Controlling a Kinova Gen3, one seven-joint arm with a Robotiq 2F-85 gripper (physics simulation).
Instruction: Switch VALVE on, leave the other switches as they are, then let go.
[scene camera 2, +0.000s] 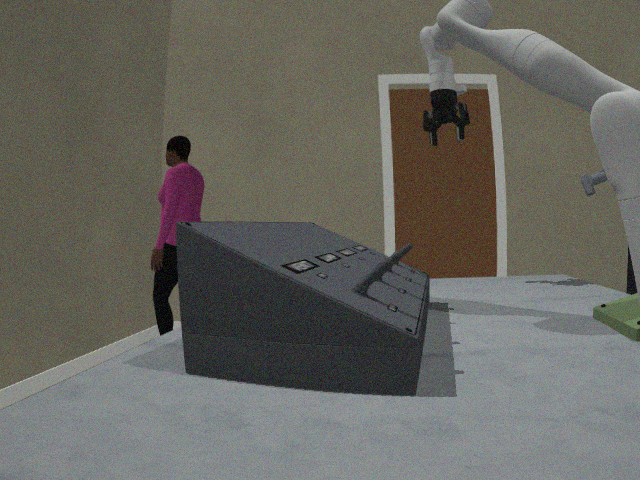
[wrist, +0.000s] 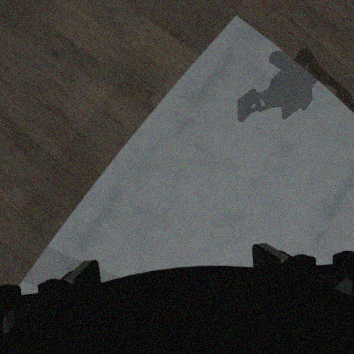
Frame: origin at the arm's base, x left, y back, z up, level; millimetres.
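Where they show: gripper, fingertip midpoint: (scene camera 2: 446, 143).
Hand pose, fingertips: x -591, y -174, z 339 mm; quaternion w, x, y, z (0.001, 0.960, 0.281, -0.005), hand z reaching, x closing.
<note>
Each offset is from my fingertips to the top centre of the thing. "spot": to the spot under its first point. Level surfaces: height alone.
A dark grey console (scene camera 2: 299, 315) with a sloping top stands on the pale table in the scene view. Several lever switches @[dx +622, dy -309, dz -252 mm] (scene camera 2: 385, 268) stick up from its lower slope; seen from the side they overlap, and their labels cannot be read, so I cannot tell which is VALVE. Framed label plates @[spot: dx +603, dy -389, dz -262 mm] (scene camera 2: 300, 266) sit in a row above them. My gripper (scene camera 2: 447, 140) (wrist: 176, 270) is open and empty, pointing down, high above the table and beyond the console, well apart from the levers. The console and switches do not show in the wrist view.
The pale table top @[dz -382 mm] (scene camera 2: 289, 434) (wrist: 200, 175) has a corner in the wrist view, with wooden floor (wrist: 75, 90) beyond it. A green object (scene camera 2: 617, 315) lies at the right edge. A person in a pink top (scene camera 2: 181, 193) stands behind the console. A brown door (scene camera 2: 444, 206) is at the back.
</note>
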